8 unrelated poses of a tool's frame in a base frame.
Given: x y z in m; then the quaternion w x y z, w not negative.
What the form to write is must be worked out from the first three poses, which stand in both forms.
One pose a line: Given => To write
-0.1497, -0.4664, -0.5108, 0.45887, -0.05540, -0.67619, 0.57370 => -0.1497, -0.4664, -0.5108, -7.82, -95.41, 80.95
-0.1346, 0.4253, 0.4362, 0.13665, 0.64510, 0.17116, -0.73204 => -0.1346, 0.4253, 0.4362, 106.99, 28.39, -121.41
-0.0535, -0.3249, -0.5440, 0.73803, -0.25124, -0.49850, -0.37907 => -0.0535, -0.3249, -0.5440, -31.60, -62.70, -47.68
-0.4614, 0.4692, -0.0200, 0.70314, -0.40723, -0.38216, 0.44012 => -0.4614, 0.4692, -0.0200, -51.91, -48.72, 56.10
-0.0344, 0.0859, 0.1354, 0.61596, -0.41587, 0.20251, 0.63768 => -0.0344, 0.0859, 0.1354, -54.88, 26.72, 84.15
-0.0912, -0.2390, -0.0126, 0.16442, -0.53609, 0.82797, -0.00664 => -0.0912, -0.2390, -0.0126, -87.54, 135.20, -1.08
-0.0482, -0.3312, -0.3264, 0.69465, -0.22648, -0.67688, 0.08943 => -0.0482, -0.3312, -0.3264, -28.97, -86.57, 11.44
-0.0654, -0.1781, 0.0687, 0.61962, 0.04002, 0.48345, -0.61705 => -0.0654, -0.1781, 0.0687, 5.27, 63.70, -81.31
